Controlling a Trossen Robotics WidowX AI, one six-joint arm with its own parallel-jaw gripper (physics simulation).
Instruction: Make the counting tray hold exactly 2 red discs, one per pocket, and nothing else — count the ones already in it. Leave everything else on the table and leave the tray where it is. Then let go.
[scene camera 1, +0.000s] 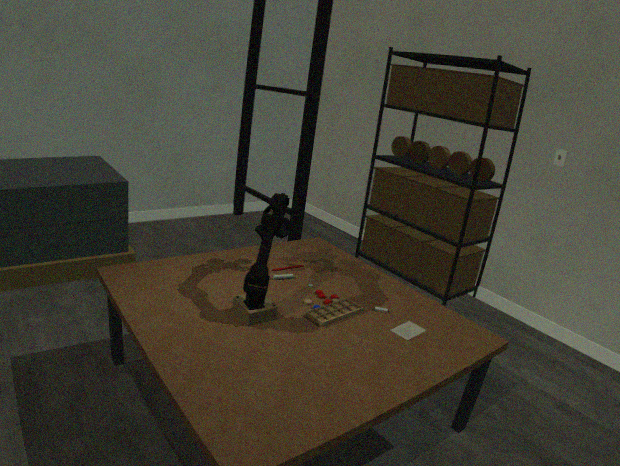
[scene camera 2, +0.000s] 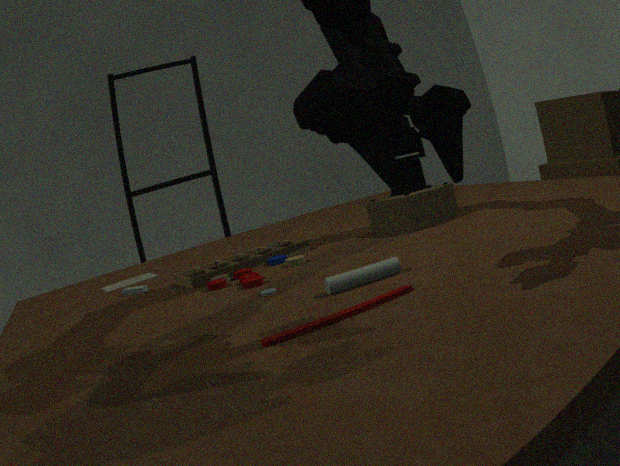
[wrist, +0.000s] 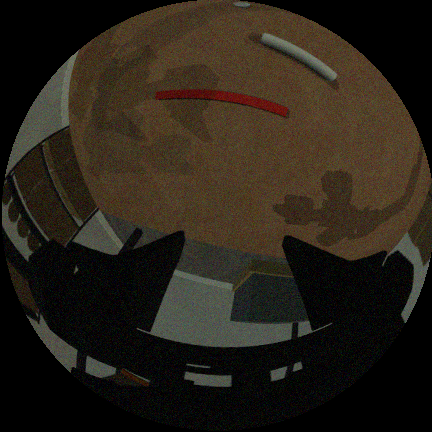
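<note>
The counting tray (scene camera 1: 340, 317) (scene camera 2: 200, 277) lies flat on the table; its pockets are too dim and small to read surely. Several red discs (scene camera 1: 320, 293) (scene camera 2: 251, 280) lie close together beside its long side, some touching or overlapping in view. A blue piece (scene camera 1: 316, 306) (scene camera 2: 277, 260) and a cream piece (scene camera 1: 308, 301) (scene camera 2: 295, 259) lie beside the same side, toward the arm's base. My gripper (wrist: 234, 238) is open and empty, raised high above the table away from the tray. The tray and discs do not show in the wrist view.
A red rod (scene camera 1: 288, 268) (scene camera 2: 335, 318) (wrist: 222, 95) and a white cylinder (scene camera 1: 283, 276) (scene camera 2: 363, 275) (wrist: 299, 56) lie apart from the tray. A small pale disc (scene camera 1: 310, 285) (scene camera 2: 268, 291) lies near the red discs. A short white piece (scene camera 1: 381, 309) (scene camera 2: 134, 290) and a pale square (scene camera 1: 408, 330) (scene camera 2: 129, 282) lie past the tray.
</note>
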